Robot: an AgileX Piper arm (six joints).
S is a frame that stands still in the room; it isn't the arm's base.
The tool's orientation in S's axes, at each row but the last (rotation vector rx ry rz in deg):
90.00, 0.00, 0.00
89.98, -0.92, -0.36
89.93, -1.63, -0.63
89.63, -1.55, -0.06
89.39, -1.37, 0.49
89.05, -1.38, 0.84
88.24, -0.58, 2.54
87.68, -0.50, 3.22
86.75, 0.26, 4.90
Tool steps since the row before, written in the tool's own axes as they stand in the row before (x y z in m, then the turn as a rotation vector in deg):
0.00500, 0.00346, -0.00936, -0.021, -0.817, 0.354
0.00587, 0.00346, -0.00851, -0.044, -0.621, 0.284
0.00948, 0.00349, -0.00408, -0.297, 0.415, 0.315
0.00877, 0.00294, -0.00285, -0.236, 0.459, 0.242
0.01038, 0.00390, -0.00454, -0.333, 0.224, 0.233
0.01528, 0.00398, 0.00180, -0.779, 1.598, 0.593
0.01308, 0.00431, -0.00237, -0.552, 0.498, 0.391
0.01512, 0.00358, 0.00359, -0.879, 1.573, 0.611
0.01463, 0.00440, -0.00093, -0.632, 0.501, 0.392
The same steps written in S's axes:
0.00500, 0.00936, 0.00346, -0.021, -0.354, -0.817
0.00597, 0.00843, 0.00349, -0.044, -0.284, -0.621
0.00954, 0.00385, 0.00359, -0.309, -0.307, 0.412
0.00877, 0.00271, 0.00307, -0.248, -0.235, 0.457
0.01034, 0.00448, 0.00407, -0.340, -0.227, 0.219
0.01517, -0.00182, 0.00439, -0.822, -0.562, 1.588
0.01287, 0.00279, 0.00468, -0.561, -0.388, 0.491
0.01506, -0.00297, 0.00434, -0.926, -0.576, 1.559
0.01430, 0.00203, 0.00507, -0.635, -0.401, 0.490

